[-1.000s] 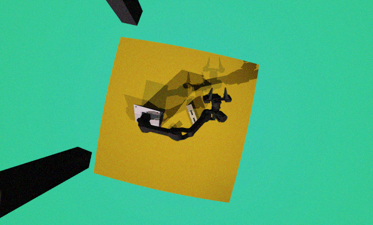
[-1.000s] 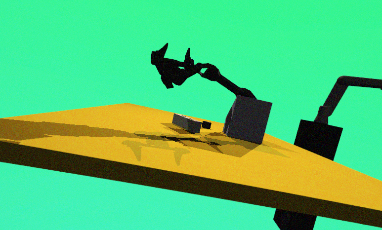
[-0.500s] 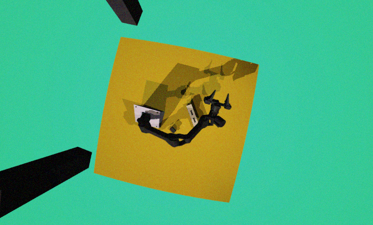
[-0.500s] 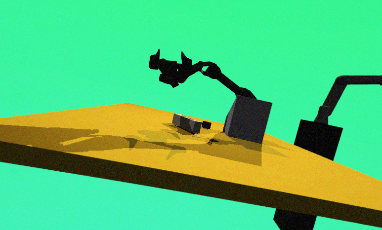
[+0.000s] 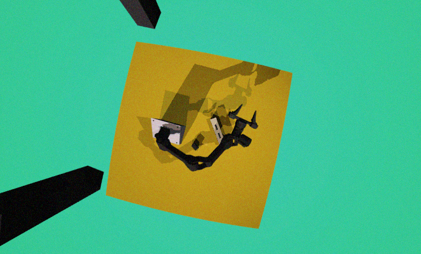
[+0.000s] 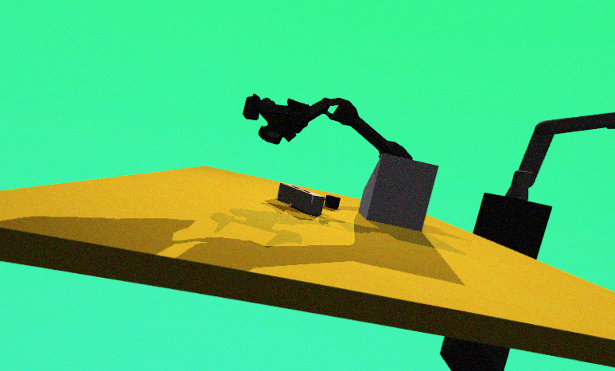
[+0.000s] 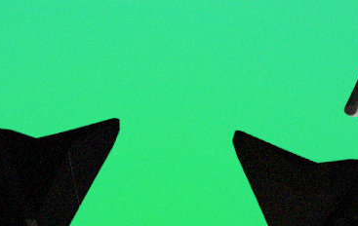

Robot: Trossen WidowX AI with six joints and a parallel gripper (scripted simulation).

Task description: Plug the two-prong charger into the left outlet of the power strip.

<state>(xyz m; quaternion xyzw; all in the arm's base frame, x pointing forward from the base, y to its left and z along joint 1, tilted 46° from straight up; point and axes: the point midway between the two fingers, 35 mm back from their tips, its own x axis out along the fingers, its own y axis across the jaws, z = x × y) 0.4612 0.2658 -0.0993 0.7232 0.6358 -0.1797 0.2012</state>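
My gripper tip is now 240 mm past the black two-prong charger, 360 mm to the left of it and 270 mm above it.
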